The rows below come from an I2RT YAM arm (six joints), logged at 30 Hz.
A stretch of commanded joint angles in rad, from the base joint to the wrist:
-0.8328, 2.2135, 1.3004, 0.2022, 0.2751, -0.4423
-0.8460, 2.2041, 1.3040, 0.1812, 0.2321, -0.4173
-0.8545, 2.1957, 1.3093, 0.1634, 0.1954, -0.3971
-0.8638, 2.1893, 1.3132, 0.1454, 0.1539, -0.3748
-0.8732, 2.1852, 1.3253, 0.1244, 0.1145, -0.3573
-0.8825, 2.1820, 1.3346, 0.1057, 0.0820, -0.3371
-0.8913, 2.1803, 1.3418, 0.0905, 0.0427, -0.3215
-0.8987, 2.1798, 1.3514, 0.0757, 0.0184, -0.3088
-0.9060, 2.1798, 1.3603, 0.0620, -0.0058, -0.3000
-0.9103, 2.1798, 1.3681, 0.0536, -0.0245, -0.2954
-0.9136, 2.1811, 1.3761, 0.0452, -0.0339, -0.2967
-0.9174, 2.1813, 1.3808, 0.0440, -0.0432, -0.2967
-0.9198, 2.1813, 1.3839, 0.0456, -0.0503, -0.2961
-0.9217, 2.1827, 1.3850, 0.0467, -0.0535, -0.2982
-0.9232, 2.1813, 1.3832, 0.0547, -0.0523, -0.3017
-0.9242, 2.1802, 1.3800, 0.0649, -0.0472, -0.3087
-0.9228, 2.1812, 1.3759, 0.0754, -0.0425, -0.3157
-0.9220, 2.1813, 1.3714, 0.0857, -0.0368, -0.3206
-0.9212, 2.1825, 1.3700, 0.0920, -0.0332, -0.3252
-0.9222, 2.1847, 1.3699, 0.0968, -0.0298, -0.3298
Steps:
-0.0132, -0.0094, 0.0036, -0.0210, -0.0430, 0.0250
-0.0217, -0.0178, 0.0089, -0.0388, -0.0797, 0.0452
-0.0310, -0.0242, 0.0128, -0.0568, -0.1212, 0.0675
-0.0404, -0.0283, 0.0249, -0.0778, -0.1606, 0.0850
-0.0497, -0.0315, 0.0342, -0.0965, -0.1931, 0.1052
-0.0585, -0.0332, 0.0414, -0.1117, -0.2324, 0.1208
-0.0659, -0.0337, 0.0510, -0.1265, -0.2567, 0.1335
-0.0732, -0.0337, 0.0599, -0.1402, -0.2809, 0.1423
-0.0775, -0.0337, 0.0677, -0.1486, -0.2996, 0.1469
-0.0808, -0.0324, 0.0757, -0.1570, -0.3090, 0.1456
-0.0846, -0.0322, 0.0804, -0.1582, -0.3183, 0.1456
-0.0870, -0.0322, 0.0835, -0.1566, -0.3254, 0.1462
-0.0889, -0.0308, 0.0846, -0.1555, -0.3286, 0.1441
-0.0904, -0.0322, 0.0828, -0.1475, -0.3274, 0.1406
-0.0914, -0.0333, 0.0796, -0.1373, -0.3223, 0.1336
-0.0900, -0.0323, 0.0755, -0.1268, -0.3176, 0.1266
-0.0892, -0.0322, 0.0710, -0.1165, -0.3119, 0.1217
-0.0884, -0.0310, 0.0696, -0.1102, -0.3083, 0.1171
-0.0894, -0.0288, 0.0695, -0.1054, -0.3049, 0.1125

